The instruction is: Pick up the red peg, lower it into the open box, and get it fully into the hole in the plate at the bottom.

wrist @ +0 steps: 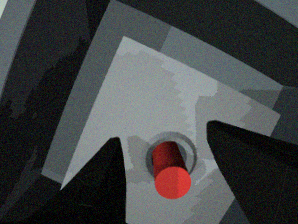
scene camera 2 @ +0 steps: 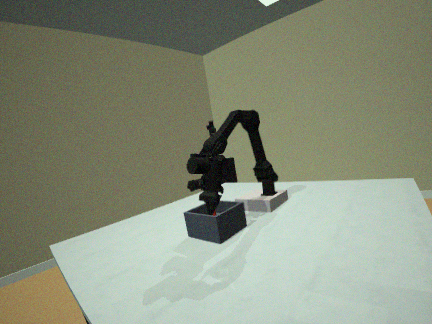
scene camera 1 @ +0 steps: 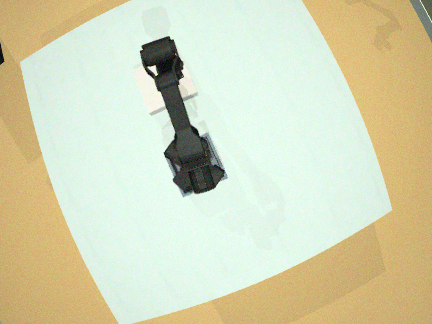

Scene:
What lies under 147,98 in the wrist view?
A light grey plate.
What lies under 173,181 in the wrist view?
A red peg.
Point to a dark grey box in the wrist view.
61,61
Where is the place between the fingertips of my gripper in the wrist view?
164,138

